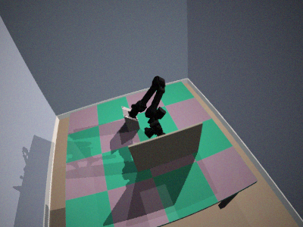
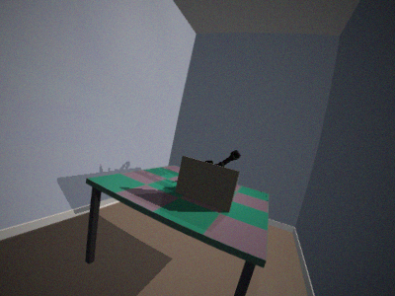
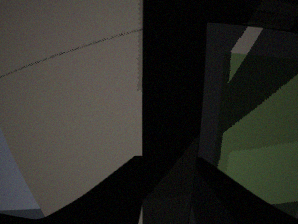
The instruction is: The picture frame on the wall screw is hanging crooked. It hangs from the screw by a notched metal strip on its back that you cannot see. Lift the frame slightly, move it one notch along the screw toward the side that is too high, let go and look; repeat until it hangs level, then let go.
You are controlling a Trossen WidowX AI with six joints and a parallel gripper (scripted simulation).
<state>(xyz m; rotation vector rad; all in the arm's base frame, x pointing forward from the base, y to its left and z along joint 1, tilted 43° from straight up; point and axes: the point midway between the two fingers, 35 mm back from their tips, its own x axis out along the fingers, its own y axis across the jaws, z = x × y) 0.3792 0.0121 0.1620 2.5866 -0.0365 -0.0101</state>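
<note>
The picture frame lies 10 mm ahead of my gripper tip, 10 mm to the left of it and 50 mm below it. Also, from my gripper tip: wall panel: 20 mm ahead, 20 mm to the left, 60 mm below.
</note>
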